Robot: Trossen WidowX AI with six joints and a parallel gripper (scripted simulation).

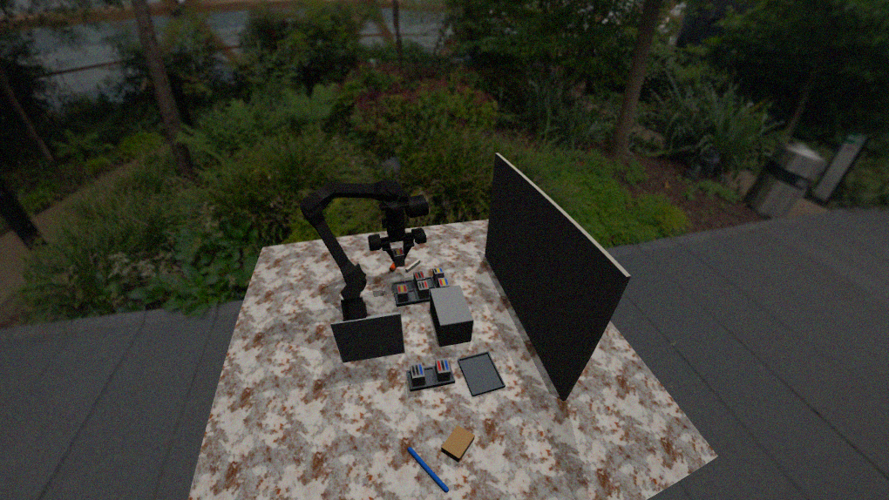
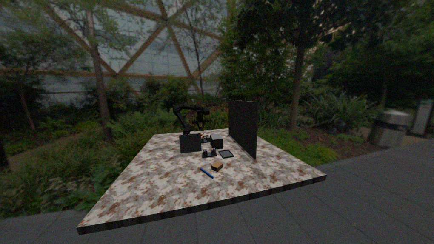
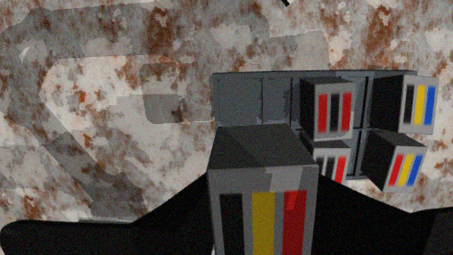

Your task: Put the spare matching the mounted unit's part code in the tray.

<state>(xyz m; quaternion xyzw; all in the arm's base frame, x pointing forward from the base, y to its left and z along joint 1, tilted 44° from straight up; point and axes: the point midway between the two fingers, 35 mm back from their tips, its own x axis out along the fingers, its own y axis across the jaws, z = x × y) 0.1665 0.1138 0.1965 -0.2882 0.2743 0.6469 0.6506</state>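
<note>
The flat grey tray lies 41 cm to the right of my gripper tip, 16 cm ahead of it and 13 cm below it. Also, from my gripper tip: spare block 2 cm above; holder 39 cm to the right, 13 cm below, 1 cm ahead; grey mounted unit 20 cm to the right, 12 cm ahead, 9 cm below.
</note>
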